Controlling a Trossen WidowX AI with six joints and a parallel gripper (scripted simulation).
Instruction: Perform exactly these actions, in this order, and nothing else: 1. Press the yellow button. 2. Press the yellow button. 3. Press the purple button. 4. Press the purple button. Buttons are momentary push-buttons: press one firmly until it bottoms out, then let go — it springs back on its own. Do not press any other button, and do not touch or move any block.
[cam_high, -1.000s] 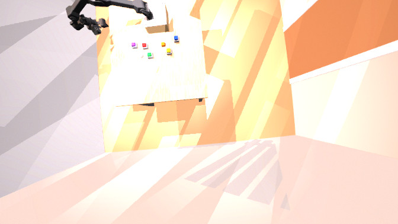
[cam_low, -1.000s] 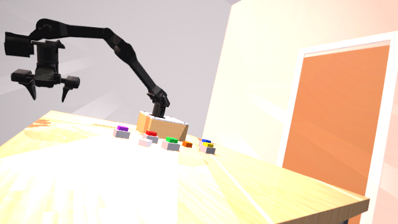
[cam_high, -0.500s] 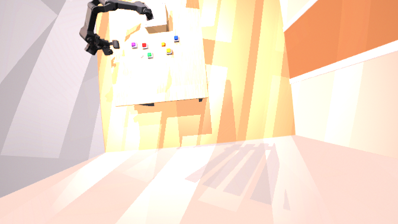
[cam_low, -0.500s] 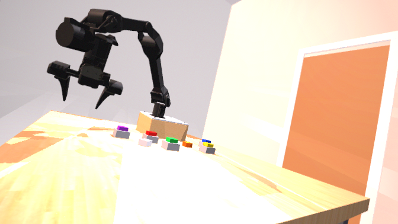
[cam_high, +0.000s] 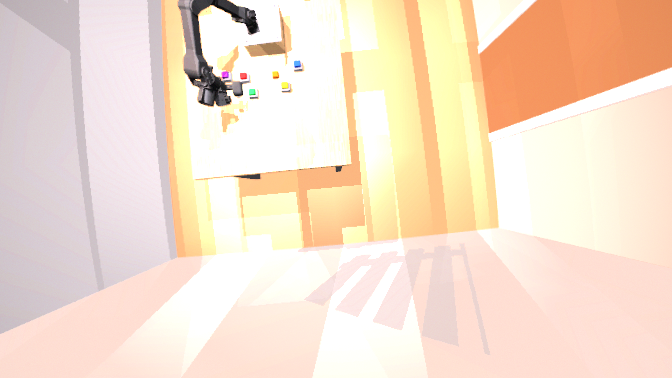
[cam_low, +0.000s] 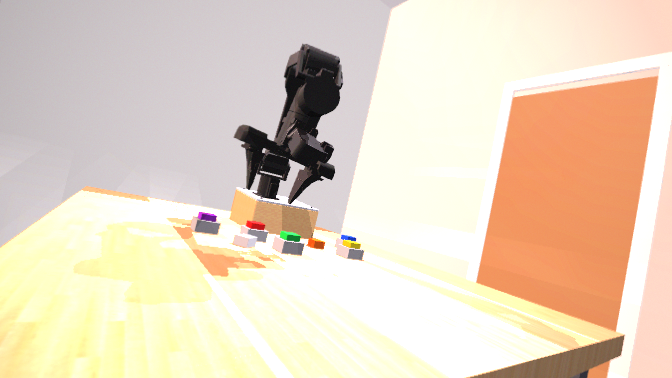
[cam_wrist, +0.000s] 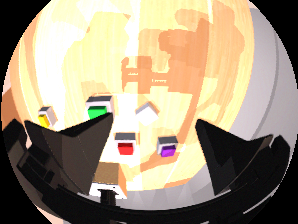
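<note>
The yellow button lies 27 cm to the left of my gripper tip, 7 cm below it and 2 cm behind it. The rest, counted from my gripper tip: green button: 9 cm to the left, 7 cm below, 3 cm behind; then red button: 13 cm behind, 7 cm to the left, 7 cm below; then white block: 10 cm below, 6 cm behind, 1 cm to the left.
</note>
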